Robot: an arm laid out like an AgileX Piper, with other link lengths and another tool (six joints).
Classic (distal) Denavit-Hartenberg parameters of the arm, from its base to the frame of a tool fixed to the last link. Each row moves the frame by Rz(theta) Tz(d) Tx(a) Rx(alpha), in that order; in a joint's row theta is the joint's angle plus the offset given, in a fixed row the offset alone. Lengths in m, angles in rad.
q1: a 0  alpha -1.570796  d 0.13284  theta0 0
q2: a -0.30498  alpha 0  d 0  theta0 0.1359
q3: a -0.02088  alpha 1.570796  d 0  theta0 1.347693
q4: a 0  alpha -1.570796  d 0.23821  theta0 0
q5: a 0  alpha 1.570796  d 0  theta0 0
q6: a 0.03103  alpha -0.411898  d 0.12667  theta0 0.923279
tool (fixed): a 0  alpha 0  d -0.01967  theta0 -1.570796
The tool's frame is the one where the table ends.
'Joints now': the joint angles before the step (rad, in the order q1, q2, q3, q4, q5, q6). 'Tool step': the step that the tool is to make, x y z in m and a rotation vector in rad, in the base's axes. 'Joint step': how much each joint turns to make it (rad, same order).
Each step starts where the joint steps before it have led.
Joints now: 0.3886, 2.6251, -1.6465, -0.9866, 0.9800, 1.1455
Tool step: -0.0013, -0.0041, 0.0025, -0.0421, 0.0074, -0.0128
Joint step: 0.0000, 0.0002, -0.0011, -0.0127, 0.0432, -0.0001
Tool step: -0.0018, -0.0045, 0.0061, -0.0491, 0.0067, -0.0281
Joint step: 0.0000, -0.0062, -0.0017, -0.0053, 0.0606, 0.0000
